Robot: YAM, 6 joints.
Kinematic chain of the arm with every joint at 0, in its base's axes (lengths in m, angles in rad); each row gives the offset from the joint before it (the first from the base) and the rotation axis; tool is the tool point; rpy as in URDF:
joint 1: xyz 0 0 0.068 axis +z
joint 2: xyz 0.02 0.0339 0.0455 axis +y
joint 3: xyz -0.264 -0.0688 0 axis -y
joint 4: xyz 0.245 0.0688 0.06 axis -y
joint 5: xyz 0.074 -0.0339 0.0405 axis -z
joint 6: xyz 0.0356 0 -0.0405 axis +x
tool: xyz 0 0 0 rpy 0 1.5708 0
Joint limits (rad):
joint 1: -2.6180..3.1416
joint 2: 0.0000..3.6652
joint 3: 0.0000..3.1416
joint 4: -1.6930..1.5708
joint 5: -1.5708..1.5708
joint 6: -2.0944..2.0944
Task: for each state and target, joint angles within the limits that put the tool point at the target. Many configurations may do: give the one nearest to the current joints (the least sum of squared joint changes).
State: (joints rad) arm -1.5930 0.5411 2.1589 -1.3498 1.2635 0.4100
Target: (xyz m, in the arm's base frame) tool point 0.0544 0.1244 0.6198
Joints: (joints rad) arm -2.2205 0.9037 2.4758 -0.9268 1.1130 0.4100
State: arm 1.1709 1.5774 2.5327 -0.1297 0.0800 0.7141
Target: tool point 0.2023 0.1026 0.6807
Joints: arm 0.4975 1.6482 2.5349 -0.1126 0.1805 0.7141
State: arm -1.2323 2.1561 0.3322 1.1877 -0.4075 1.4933
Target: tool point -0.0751 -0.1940 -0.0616
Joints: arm -1.9855 2.4997 0.3724 1.0871 -0.2683 1.4933
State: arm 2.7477 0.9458 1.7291 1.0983 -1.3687 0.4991
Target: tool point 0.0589 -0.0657 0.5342
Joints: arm 2.7157 0.5711 1.2827 1.1911 -1.4936 0.4991
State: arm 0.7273 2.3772 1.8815 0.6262 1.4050 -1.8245
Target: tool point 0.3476 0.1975 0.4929
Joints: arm 0.6054 1.8821 1.9435 0.6934 1.4701 -1.8245
